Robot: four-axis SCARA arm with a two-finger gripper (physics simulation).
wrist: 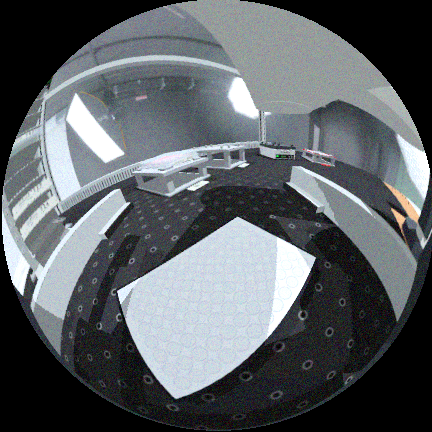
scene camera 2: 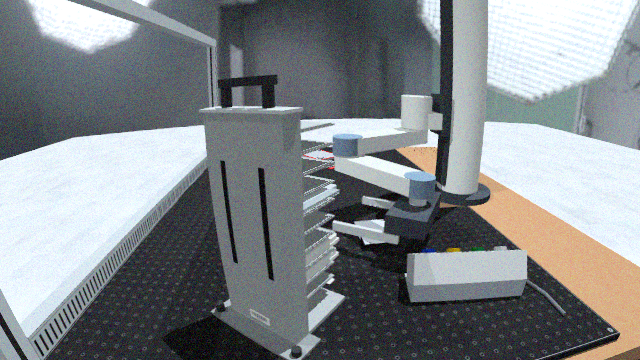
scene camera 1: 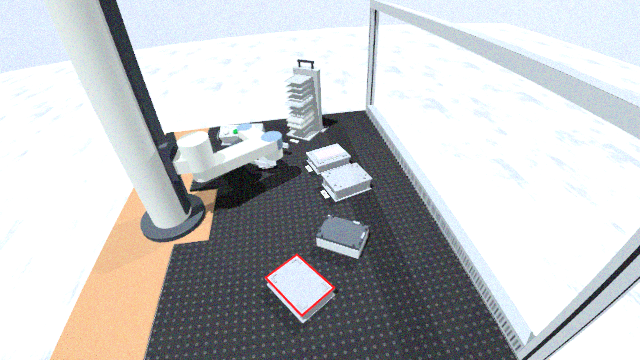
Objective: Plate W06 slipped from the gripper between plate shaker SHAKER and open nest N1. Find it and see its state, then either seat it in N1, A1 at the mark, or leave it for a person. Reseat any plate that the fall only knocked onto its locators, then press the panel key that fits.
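Pixels of known places: gripper, fingertip midpoint: (wrist: 204,182) (scene camera 2: 349,211); arm's base at its link origin: (scene camera 2: 456,192) (scene camera 1: 174,217).
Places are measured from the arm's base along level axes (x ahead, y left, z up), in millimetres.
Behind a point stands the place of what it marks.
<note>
A pale plate (wrist: 215,300) {x 369, y 294, z 27 mm} (scene camera 2: 374,223) {x 366, y 248, z 27 mm} lies on the dark mat below the gripper, turned askew to the fingers. Faint rings show on its face; no label or A1 mark is readable. My gripper (wrist: 204,182) {x 431, y 251, z 64 mm} (scene camera 2: 349,213) {x 431, y 251, z 64 mm} is open above it, its fingers on either side and nothing held. The shaker (scene camera 1: 343,232) {x 616, y -247, z 68 mm} (wrist: 277,151) {x 575, y -172, z 44 mm} is a dark-topped box with a green display. One pale nest (scene camera 1: 346,181) {x 682, y 2, z 69 mm} has small locators on top. Beside it a stand bears a plate with a pinkish top (scene camera 1: 328,154) {x 645, y 187, z 79 mm} (wrist: 172,160) {x 582, y 223, z 69 mm}. I cannot tell which nest is N1. The key panel (scene camera 2: 467,275) {x 270, y 554, z 62 mm} has blue, yellow, green and white keys.
A tall plate rack (scene camera 2: 255,200) {x 602, y 593, z 235 mm} (scene camera 1: 314,100) {x 637, y 526, z 187 mm} with a black handle stands near the panel. A red-outlined pale stand (scene camera 1: 300,285) {x 461, y -403, z 53 mm} (wrist: 318,156) {x 464, y -473, z 26 mm} is beyond the shaker. The arm column (scene camera 1: 125,120) {x 29, y -69, z 450 mm} (scene camera 2: 467,100) {x 29, y 70, z 327 mm} rises at the orange strip. A framed glass screen runs along the opposite side.
</note>
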